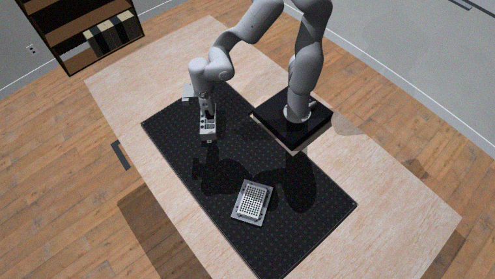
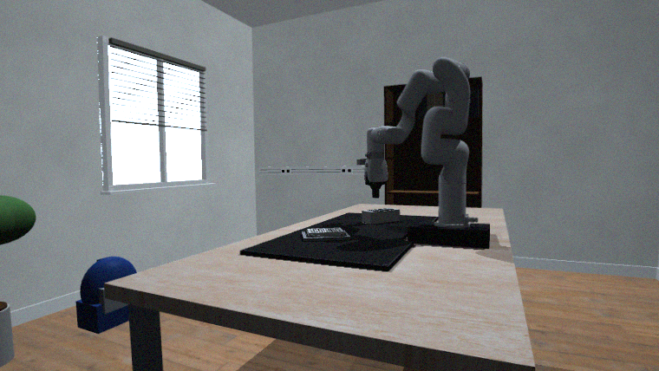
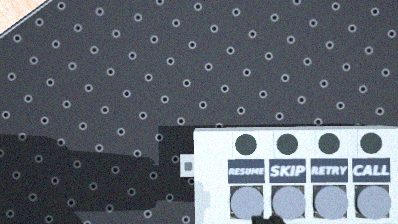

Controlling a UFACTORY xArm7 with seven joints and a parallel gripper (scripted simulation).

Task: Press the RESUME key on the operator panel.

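Now: the operator panel 2 cm behind my hand, 4 cm to the right of it and 9 cm below it.
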